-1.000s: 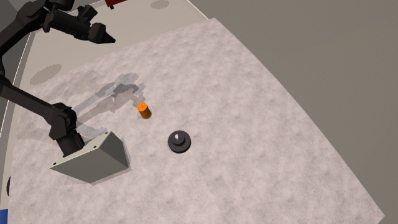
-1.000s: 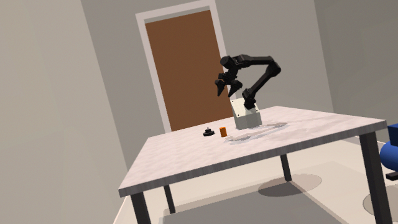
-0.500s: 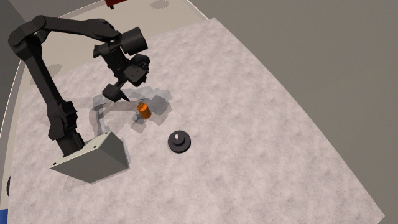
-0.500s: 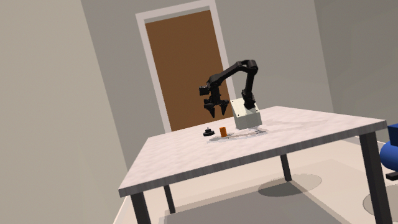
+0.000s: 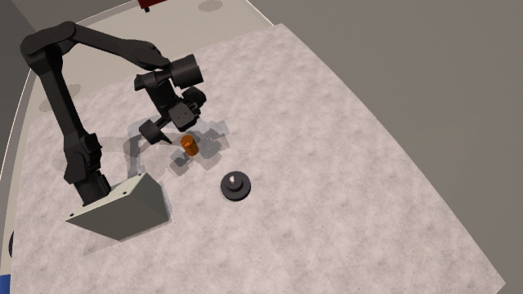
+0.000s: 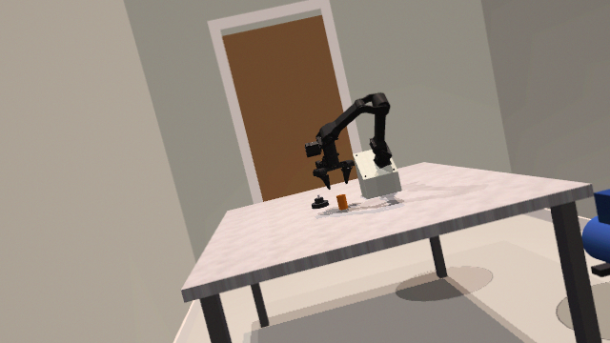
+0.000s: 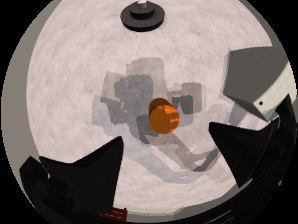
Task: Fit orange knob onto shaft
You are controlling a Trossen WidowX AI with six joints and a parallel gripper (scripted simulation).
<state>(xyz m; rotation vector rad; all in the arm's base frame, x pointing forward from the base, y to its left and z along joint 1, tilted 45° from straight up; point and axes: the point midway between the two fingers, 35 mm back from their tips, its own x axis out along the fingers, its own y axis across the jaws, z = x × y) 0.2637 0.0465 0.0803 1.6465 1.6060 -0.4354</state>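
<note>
Right now my gripper tip is 60 mm above the orange knob. The rest, counted from my gripper tip: black round pedestal (180 mm to the right, 70 mm below, 50 mm ahead).
</note>
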